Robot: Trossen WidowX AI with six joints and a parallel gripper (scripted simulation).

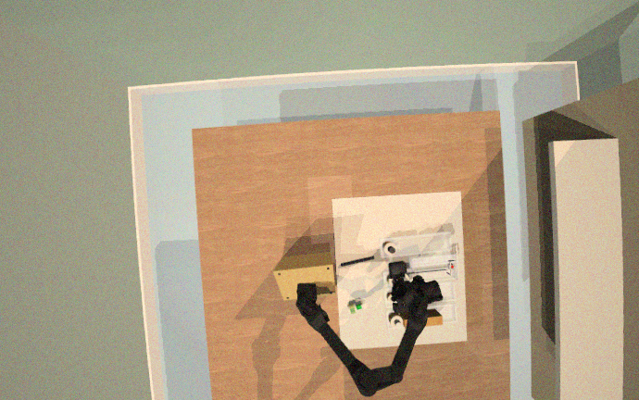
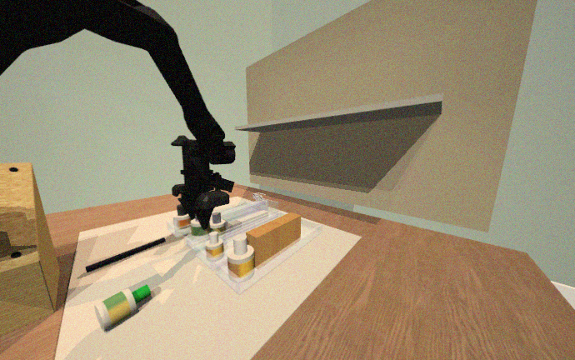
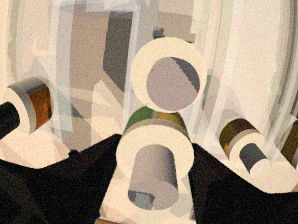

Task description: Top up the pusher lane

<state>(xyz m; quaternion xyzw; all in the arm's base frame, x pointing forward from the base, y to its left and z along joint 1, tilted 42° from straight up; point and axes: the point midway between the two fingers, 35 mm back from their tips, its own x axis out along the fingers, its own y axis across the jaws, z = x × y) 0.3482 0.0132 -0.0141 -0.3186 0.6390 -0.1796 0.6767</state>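
Now: gripper tip 14 cm past the black rod, 6 cm to the right of it and 4 cm above it. The rest, counted from my gripper tip: shelf: 50 cm ahead, 7 cm to the left, 32 cm above.
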